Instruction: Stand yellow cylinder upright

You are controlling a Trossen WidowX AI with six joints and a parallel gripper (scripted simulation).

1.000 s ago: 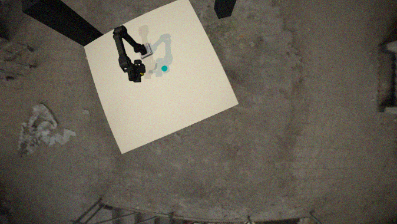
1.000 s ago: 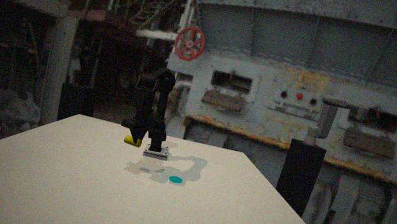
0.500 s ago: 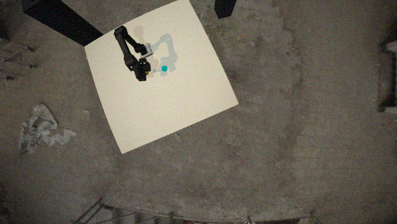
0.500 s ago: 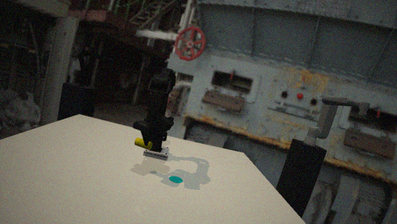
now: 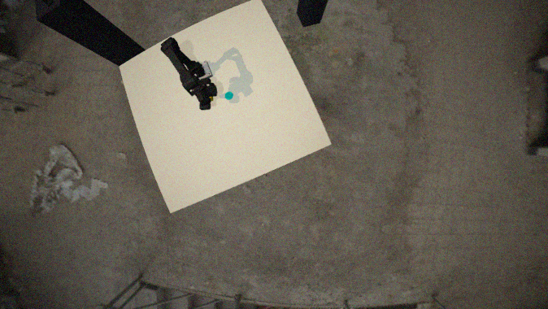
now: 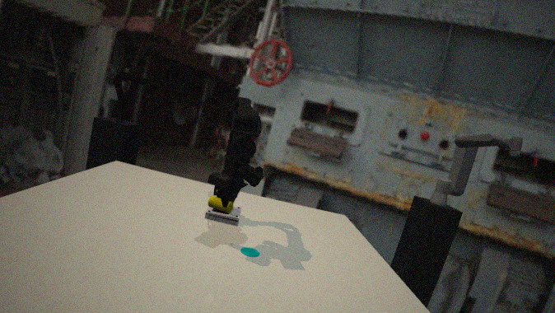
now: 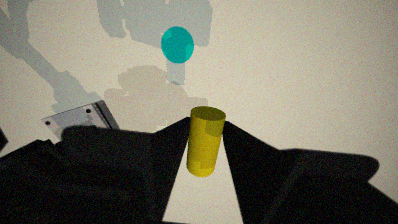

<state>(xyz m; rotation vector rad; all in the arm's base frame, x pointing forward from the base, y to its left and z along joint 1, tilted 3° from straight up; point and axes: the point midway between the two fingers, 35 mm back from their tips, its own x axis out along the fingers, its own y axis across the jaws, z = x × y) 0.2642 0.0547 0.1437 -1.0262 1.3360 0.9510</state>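
The cyan circle is 140 mm below my gripper tip, 100 mm to the left of it and 30 mm behind it. Round my gripper tip: yellow tall cylinder 20 mm to the right, 10 mm behind.
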